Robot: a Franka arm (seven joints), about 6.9 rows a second.
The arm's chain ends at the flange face. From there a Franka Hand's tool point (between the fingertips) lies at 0.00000 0.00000 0.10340 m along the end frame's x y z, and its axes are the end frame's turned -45 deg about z.
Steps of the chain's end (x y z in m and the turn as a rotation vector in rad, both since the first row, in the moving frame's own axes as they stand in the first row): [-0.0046 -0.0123 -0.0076 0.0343 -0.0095 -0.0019]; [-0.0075 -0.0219 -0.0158 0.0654 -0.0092 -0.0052]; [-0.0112 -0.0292 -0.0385 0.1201 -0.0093 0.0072]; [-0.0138 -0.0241 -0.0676 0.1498 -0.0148 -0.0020]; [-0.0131 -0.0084 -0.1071 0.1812 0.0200 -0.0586]
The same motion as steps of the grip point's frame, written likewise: [0.0073 -0.0152 -0.0077 0.0310 0.0175 -0.0019]; [0.0143 -0.0262 -0.0160 0.0528 0.0397 -0.0052]; [0.0208 -0.0380 -0.0392 0.0915 0.0783 0.0072]; [0.0171 -0.0388 -0.0688 0.1164 0.0955 -0.0020]; [0.0110 -0.0273 -0.1088 0.1140 0.1423 -0.0586]
